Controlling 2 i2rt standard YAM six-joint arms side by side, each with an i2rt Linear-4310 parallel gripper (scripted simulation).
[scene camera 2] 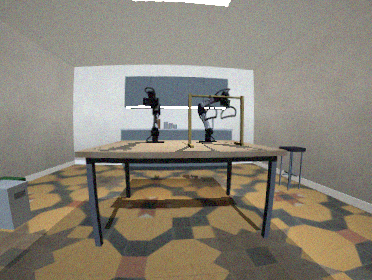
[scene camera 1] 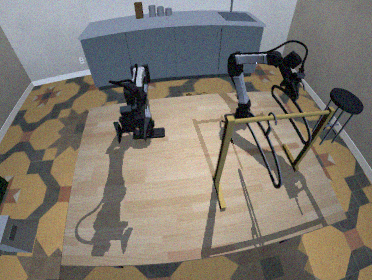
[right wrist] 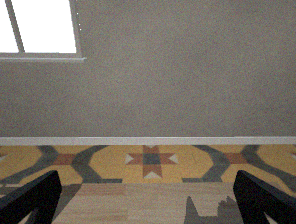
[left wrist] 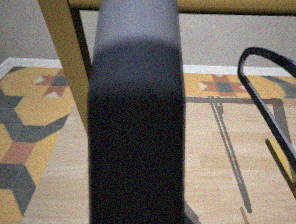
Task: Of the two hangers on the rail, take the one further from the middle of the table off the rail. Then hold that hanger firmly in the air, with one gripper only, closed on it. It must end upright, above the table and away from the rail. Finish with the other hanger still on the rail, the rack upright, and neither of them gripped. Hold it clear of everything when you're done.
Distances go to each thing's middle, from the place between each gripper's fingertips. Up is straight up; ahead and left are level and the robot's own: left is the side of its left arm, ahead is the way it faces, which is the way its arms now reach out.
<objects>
My left gripper is now 20 mm above the black hanger [left wrist: 136, 105].
The black hanger is 77 cm to the left of my right hand, 8 cm behind it and 2 cm below it.
</objects>
